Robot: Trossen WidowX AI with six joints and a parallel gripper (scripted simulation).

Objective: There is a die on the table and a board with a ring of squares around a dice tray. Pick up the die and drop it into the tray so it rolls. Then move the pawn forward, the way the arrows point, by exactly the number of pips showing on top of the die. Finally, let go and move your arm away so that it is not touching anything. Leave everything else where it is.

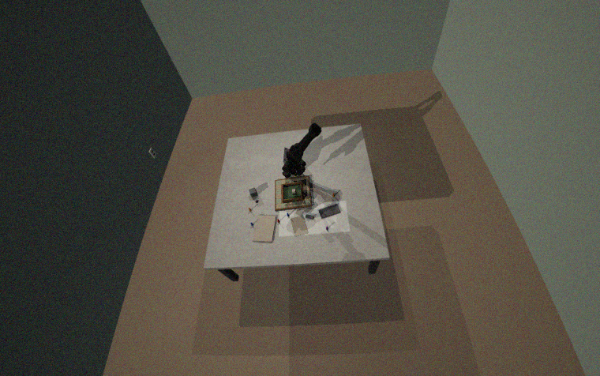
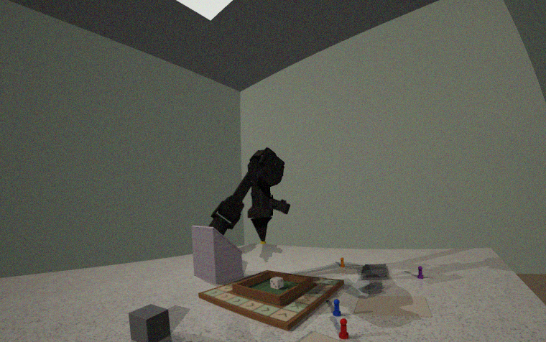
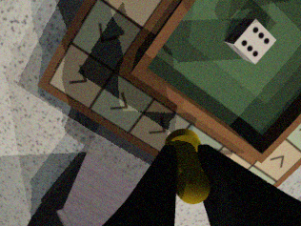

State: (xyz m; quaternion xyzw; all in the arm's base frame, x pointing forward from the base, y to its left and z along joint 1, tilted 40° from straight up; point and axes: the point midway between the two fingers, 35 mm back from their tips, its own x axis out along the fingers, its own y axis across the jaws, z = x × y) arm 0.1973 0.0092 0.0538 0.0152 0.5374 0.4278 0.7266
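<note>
My gripper tip is now 7 cm short of the white die, 3 cm to the left of it and 11 cm above it. Also, from my gripper tip: grey bar (30 cm ahead, 8 cm to the left, 13 cm below); then green dice tray (7 cm ahead, 5 cm to the right, 13 cm below); then yellow pawn (1 cm above).
</note>
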